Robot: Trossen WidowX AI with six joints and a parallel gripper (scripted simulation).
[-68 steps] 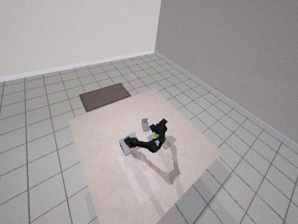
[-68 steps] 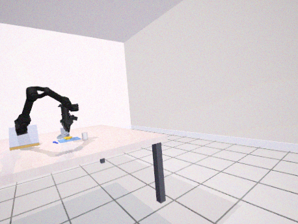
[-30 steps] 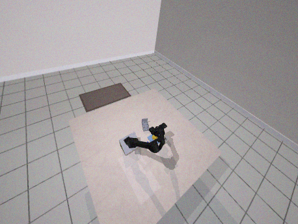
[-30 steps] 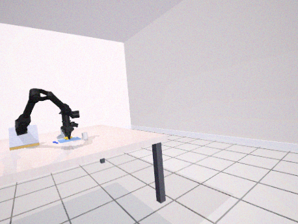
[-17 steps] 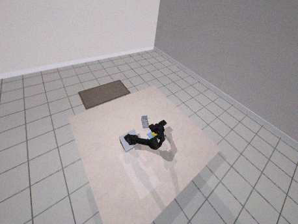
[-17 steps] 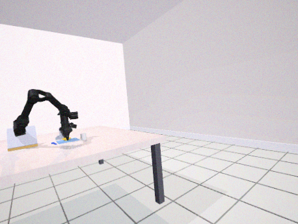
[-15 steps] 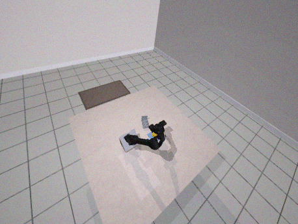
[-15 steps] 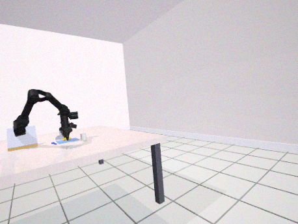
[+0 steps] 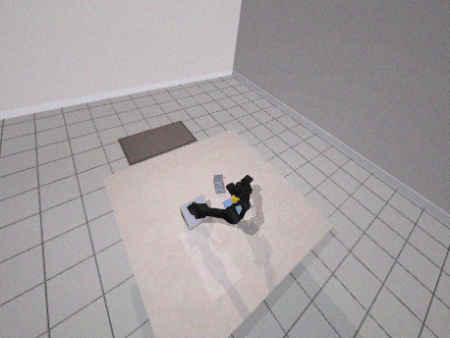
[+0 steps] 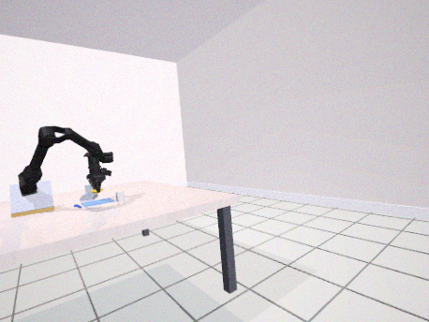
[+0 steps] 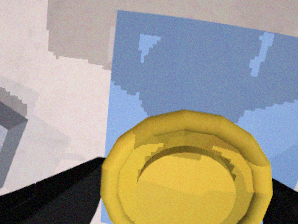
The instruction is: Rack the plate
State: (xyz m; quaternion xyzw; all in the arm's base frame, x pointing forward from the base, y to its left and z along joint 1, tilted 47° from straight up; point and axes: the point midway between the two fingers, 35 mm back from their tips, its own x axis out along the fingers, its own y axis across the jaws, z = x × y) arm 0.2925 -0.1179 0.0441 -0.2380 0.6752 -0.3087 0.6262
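The blue mat lies 5 cm below my gripper tip, 2 cm to the right of it and 1 cm behind it. The rest, counted from my gripper tip: white cup (10 cm to the right, 9 cm ahead, 3 cm below); dish rack (18 cm to the left, 3 cm below); yellow plate (1 cm above).
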